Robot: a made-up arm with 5 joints.
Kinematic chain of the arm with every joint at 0, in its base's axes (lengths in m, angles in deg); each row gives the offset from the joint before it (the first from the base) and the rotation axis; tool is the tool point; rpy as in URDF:
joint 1: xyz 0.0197 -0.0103 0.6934 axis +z
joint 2: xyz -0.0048 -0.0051 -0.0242 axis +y
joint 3: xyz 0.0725 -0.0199 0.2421 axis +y
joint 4: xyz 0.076 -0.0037 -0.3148 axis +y
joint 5: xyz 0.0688 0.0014 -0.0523 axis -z
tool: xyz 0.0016 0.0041 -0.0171 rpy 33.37 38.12 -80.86
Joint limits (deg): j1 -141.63..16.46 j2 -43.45..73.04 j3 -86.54..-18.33 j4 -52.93..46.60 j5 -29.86..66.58
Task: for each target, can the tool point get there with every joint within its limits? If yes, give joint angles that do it. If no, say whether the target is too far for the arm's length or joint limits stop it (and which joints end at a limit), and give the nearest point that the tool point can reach.
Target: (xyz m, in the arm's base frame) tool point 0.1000 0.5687 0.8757
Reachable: no: joint limits stop it (at a limit: joint 1, joint 3, joint 4) | nearest point 0.2651 0.0383 0.8825 | short by 0.556 m
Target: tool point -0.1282 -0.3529 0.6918
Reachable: yes | joints -109.81 -6.62 -26.23 -10.16 -6.08
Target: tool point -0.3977 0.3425 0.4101
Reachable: no: joint limits stop it (at a limit: joint 2, joint 3, joint 4, joint 5) | nearest point -0.0221 0.0250 0.3684 | short by 0.494 m
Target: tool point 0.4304 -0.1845 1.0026
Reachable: yes | joints -20.04 -7.22 -76.34 11.74 -18.34
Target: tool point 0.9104 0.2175 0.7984
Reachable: no: too far | nearest point 0.5863 0.1288 0.7514 | short by 0.339 m
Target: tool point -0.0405 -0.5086 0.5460
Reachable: yes | joints -94.27 40.70 -64.17 -20.89 -11.00
